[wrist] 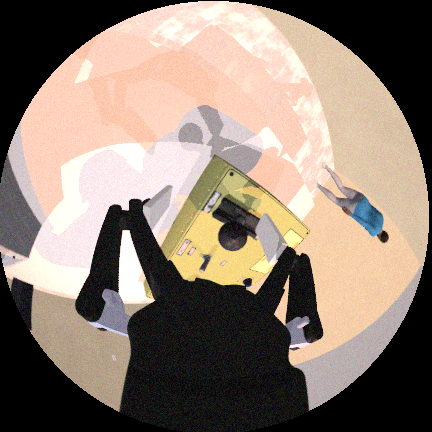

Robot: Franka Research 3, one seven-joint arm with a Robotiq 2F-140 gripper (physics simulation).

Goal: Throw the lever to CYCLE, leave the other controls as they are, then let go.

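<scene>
A yellow control box (272,210) stands tilted in the middle of the wrist view. Its lever has a round black knob (232,236), which shows over the lower edge of a dark slot (235,214), near the slot's middle. A pale label (212,201) lies at the slot's upper left end; its word is not readable. The slot's lower right end is partly hidden by a finger, and no CYCLE label is readable. A small dark toggle (205,262) and a dark blue button (247,282) sit lower on the panel. My gripper (216,208) is open, its fingers apart on both sides of the knob, with nothing between them.
A small human figure in a blue shirt (367,215) shows at the right. Pale labels (184,247) lie near the toggle. A grey shape (232,137) shows beyond the box's top edge. Dark surfaces show at the far left.
</scene>
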